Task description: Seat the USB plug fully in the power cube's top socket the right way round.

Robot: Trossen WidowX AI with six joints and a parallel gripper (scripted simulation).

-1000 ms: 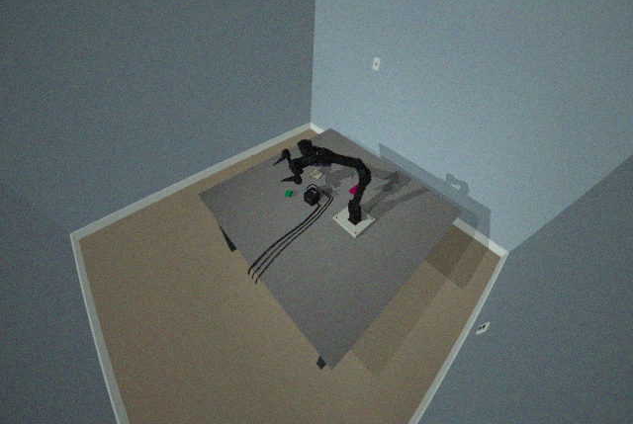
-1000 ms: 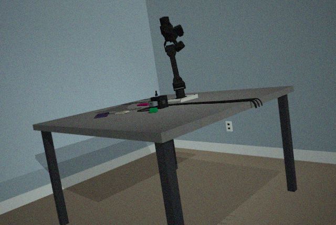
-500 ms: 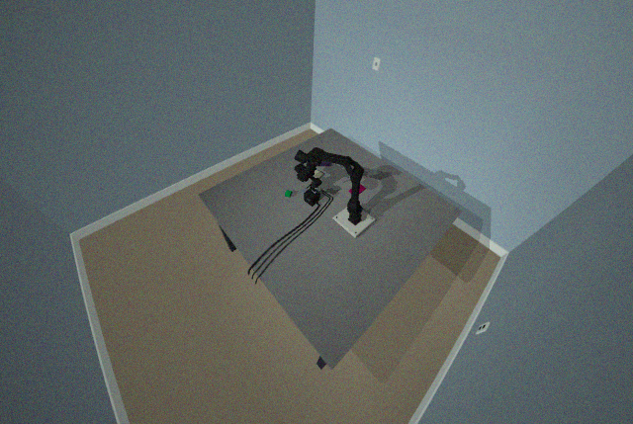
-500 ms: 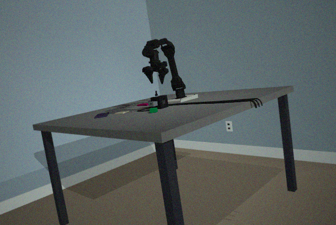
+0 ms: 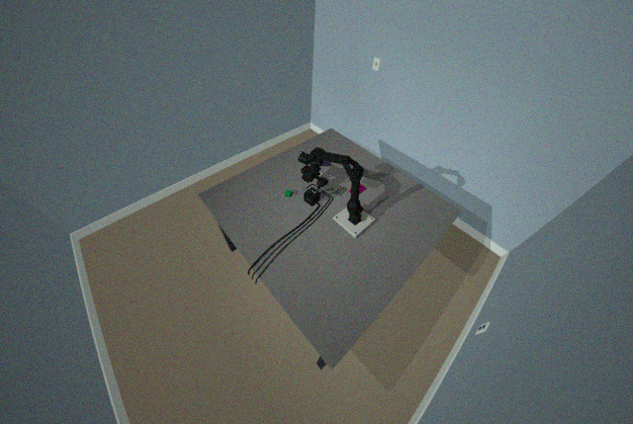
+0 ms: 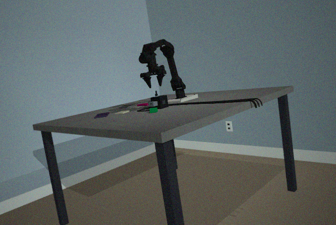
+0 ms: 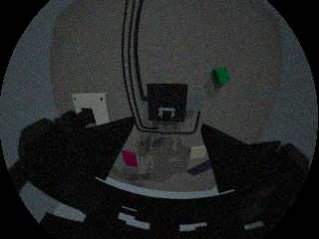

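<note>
My gripper tip is now 40 mm above the USB plug. The rest, counted from my gripper tip: green block 140 mm ahead, 120 mm below, 100 mm to the left.
</note>
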